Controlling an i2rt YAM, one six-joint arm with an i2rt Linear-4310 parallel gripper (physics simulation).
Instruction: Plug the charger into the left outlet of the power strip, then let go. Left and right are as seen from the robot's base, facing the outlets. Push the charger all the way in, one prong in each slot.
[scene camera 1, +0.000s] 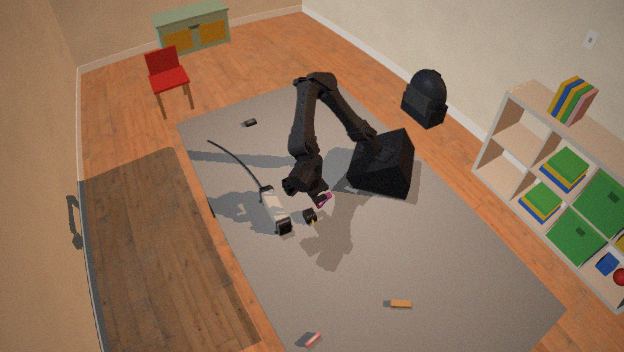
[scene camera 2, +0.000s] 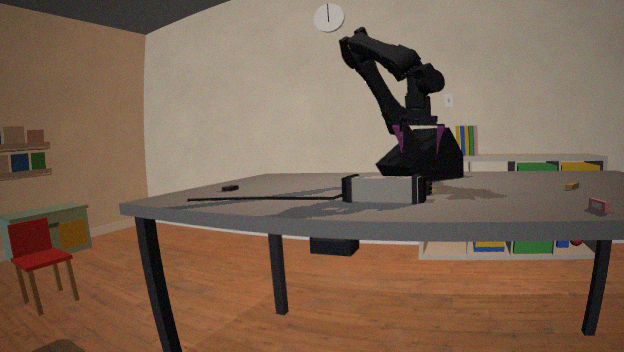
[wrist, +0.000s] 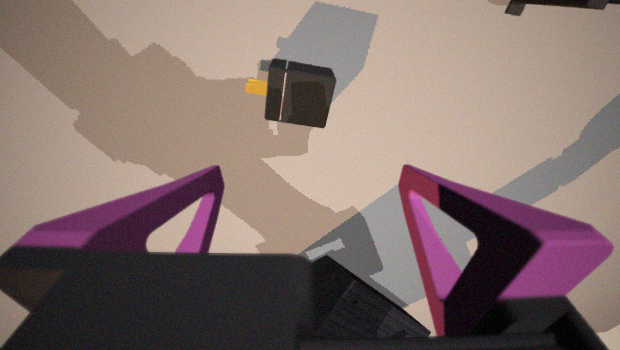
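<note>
The black charger lies on the table beside the power strip. Its yellow prongs point left in the wrist view, away from the strip. In scene camera 2 the strip hides most of it. The power strip, pale with black ends, lies on the table; a dark part of it shows at the top right of the wrist view. Its outlet slots cannot be made out. My gripper is open and empty, fingers pointing down, above the table. The charger is beyond the fingertips in the wrist view.
The strip's black cord runs across the grey table. A small dark block, an orange block and a pink block lie farther off.
</note>
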